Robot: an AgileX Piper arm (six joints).
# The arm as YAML. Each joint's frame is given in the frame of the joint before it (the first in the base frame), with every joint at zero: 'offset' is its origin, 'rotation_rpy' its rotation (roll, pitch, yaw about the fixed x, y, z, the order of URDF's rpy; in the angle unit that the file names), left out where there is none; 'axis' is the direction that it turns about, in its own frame. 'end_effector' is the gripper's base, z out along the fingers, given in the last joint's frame.
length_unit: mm
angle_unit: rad
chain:
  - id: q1
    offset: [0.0, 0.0, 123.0]
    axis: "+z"
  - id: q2
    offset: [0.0, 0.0, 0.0]
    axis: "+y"
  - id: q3
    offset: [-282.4, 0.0, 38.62]
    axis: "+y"
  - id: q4
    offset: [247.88, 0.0, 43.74]
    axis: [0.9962, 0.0, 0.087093]
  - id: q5
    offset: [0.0, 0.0, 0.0]
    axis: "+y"
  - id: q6
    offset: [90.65, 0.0, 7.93]
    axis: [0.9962, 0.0, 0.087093]
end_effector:
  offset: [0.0, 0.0, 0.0]
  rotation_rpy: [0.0, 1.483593, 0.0]
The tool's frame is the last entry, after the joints.
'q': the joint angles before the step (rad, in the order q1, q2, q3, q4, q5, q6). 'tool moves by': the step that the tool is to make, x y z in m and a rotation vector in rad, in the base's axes. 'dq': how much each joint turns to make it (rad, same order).
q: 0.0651, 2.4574, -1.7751, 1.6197, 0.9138, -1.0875
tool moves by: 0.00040, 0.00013, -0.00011, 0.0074, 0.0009, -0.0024
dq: 0.0000, 0.0021, -0.0016, 0.0075, 0.0022, 0.0000
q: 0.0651, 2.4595, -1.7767, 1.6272, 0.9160, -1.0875
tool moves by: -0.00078, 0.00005, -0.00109, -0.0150, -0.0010, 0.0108
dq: 0.0000, 0.0000, 0.0000, -0.0185, 0.0005, 0.0000
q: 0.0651, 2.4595, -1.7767, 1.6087, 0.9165, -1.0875
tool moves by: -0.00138, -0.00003, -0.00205, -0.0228, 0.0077, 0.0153
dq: 0.0000, 0.0000, 0.0000, -0.0340, 0.0000, 0.0115
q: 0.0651, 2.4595, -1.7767, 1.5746, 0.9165, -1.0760
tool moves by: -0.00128, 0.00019, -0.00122, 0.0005, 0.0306, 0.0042
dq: 0.0000, 0.0000, 0.0000, -0.0235, 0.0051, 0.0383
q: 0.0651, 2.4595, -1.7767, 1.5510, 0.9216, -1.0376
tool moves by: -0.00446, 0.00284, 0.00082, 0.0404, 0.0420, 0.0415
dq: 0.0000, 0.0015, 0.0000, -0.0135, 0.0595, 0.0445
